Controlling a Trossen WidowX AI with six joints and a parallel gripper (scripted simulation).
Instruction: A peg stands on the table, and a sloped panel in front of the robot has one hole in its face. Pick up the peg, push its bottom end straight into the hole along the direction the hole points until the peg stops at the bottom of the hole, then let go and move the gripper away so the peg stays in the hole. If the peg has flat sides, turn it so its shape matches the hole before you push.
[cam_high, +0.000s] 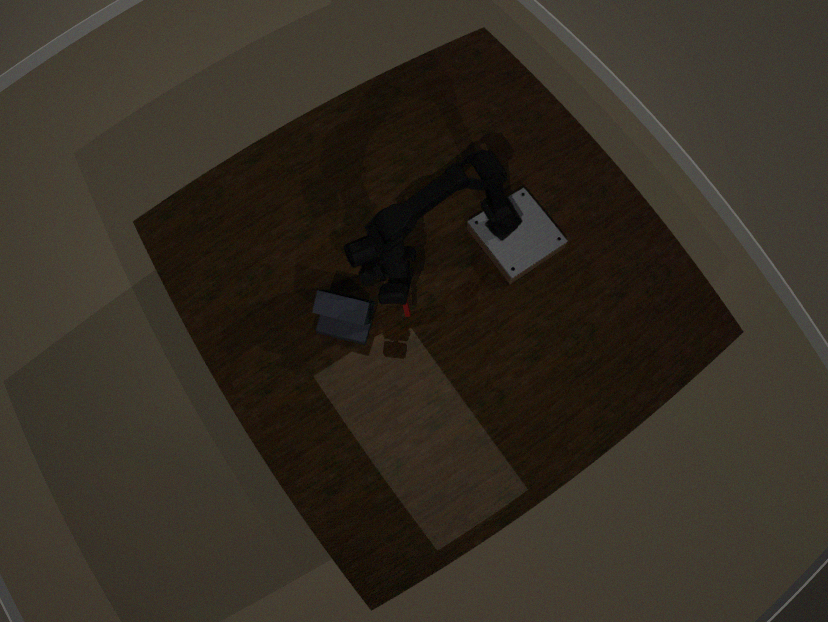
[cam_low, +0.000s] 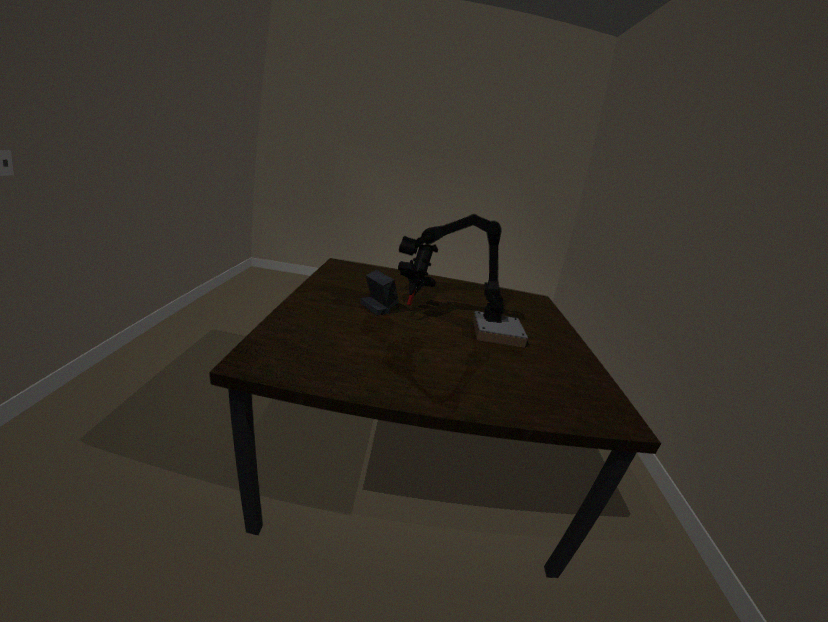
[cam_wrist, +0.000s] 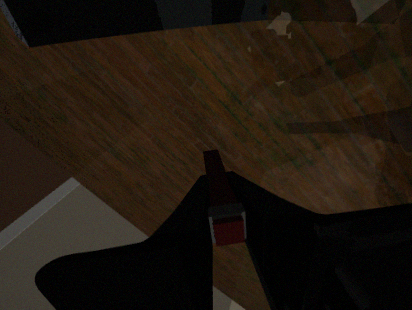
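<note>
Now: gripper tip 11 cm short of the sloped panel, 10 cm to the left of it and 2 cm above it. Round my gripper tip: peg (1 cm to the right, 1 cm above).
</note>
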